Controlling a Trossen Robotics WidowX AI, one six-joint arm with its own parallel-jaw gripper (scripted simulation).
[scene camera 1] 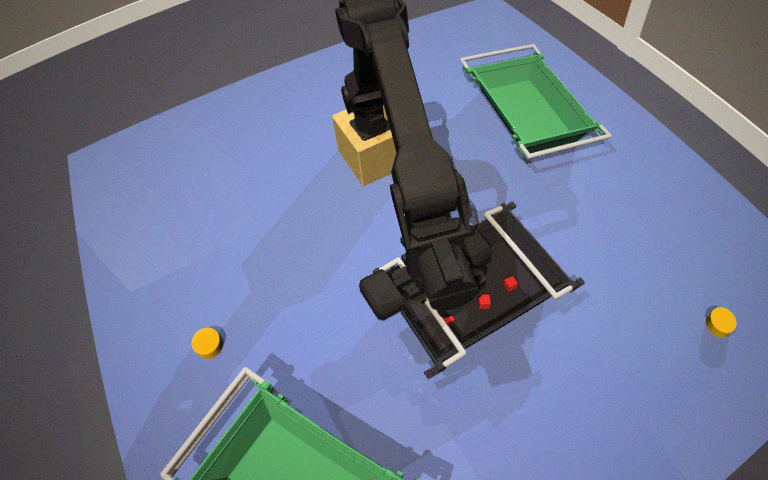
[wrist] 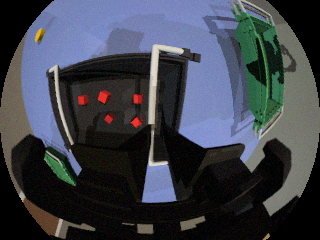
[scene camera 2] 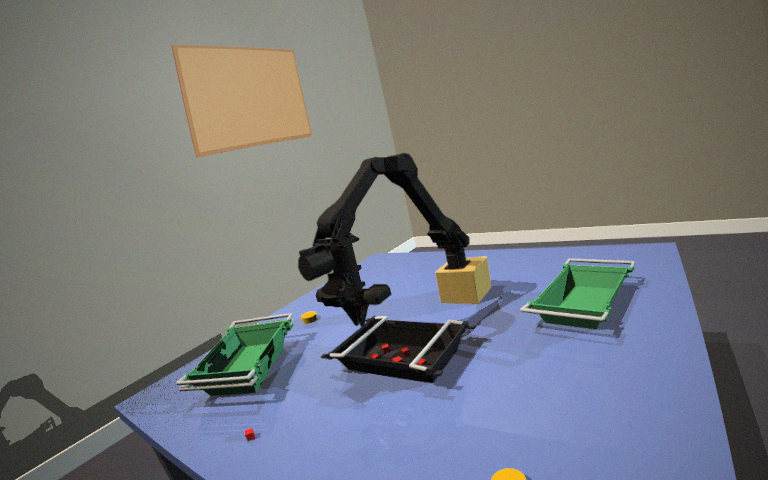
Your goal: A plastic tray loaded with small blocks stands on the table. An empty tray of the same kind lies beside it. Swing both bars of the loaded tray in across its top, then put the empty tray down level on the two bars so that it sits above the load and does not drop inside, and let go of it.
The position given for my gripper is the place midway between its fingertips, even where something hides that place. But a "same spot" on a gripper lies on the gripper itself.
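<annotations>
My gripper appears in scene camera 2 (360,325), and scene camera 1 and the wrist view show it too. For the gripper, (scene camera 1: 412,294) and (wrist: 260,178) are the same spot.
</annotations>
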